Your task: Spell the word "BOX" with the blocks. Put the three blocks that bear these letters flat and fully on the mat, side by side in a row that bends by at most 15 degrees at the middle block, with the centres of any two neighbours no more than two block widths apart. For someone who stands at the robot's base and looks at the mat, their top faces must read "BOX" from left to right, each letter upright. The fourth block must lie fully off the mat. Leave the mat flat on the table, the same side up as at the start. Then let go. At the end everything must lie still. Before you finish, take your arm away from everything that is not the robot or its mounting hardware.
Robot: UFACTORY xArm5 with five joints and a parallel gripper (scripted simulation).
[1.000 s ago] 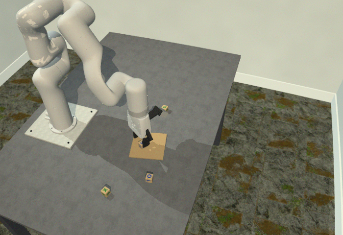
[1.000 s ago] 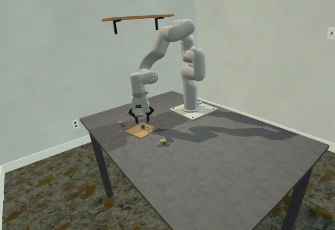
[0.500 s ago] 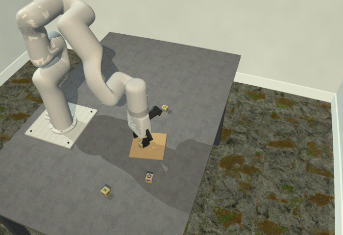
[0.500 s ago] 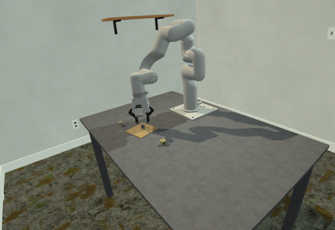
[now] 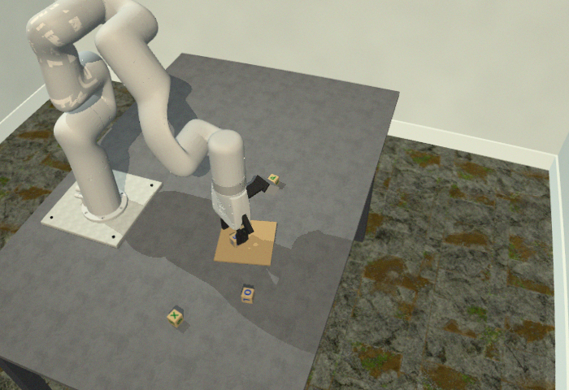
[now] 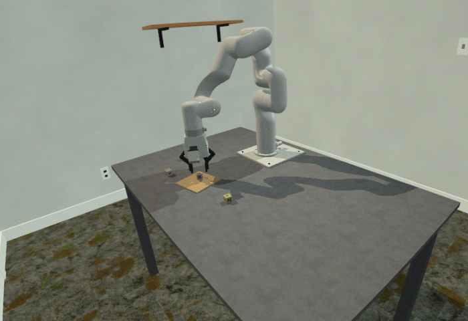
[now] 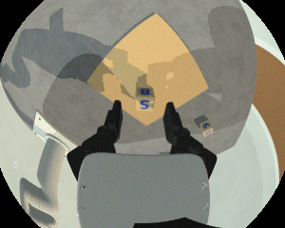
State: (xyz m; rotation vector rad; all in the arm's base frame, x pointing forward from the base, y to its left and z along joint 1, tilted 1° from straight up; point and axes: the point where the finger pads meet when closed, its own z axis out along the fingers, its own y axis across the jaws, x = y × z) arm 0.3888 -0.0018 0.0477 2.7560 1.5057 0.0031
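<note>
My hand is 4 cm above the B block. The rest, counted from my hand: X block 4 cm behind, 25 cm to the right, 4 cm below; then tan mat 2 cm ahead, 2 cm to the left, 5 cm below; then O block 9 cm ahead, 14 cm to the right, 4 cm below.
</note>
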